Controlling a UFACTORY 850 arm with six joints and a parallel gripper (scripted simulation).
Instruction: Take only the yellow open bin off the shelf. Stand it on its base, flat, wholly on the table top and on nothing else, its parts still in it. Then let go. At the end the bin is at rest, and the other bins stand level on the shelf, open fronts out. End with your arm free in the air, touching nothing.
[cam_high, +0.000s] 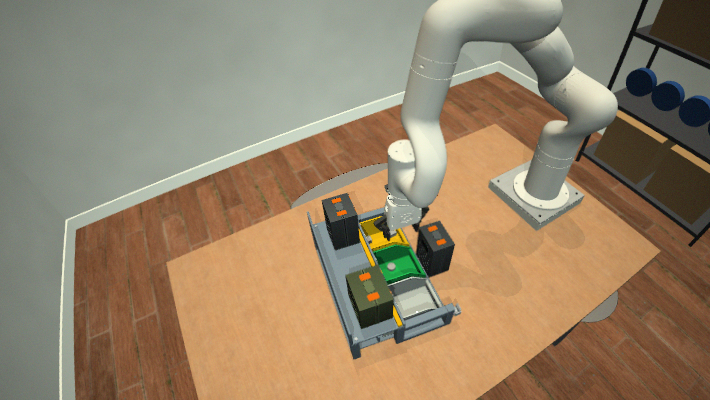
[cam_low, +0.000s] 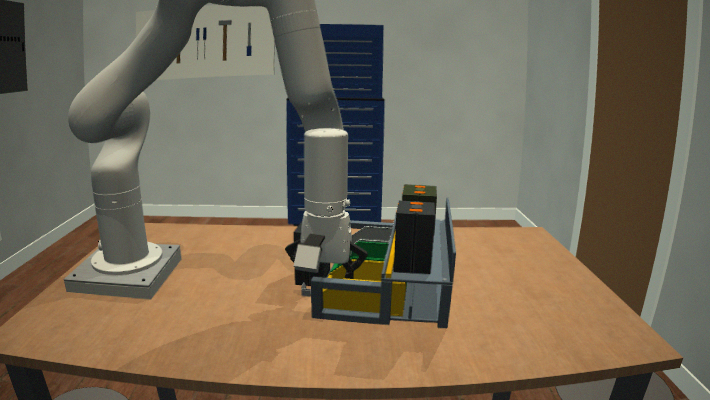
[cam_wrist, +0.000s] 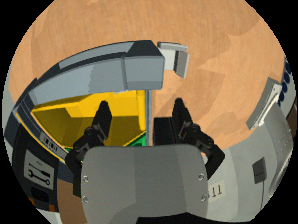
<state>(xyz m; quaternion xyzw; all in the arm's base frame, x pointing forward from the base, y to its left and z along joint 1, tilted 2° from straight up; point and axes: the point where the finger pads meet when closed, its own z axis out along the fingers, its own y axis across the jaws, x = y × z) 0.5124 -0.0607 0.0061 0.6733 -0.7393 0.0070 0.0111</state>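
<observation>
Right now my hand is 80 mm short of the yellow bin and 10 mm to the left of it. Also, from my hand: grey bin: 100 mm ahead, 220 mm to the left; olive box: 200 mm ahead, 210 mm to the left, 100 mm above; green bin: 90 mm ahead, 100 mm to the left.
</observation>
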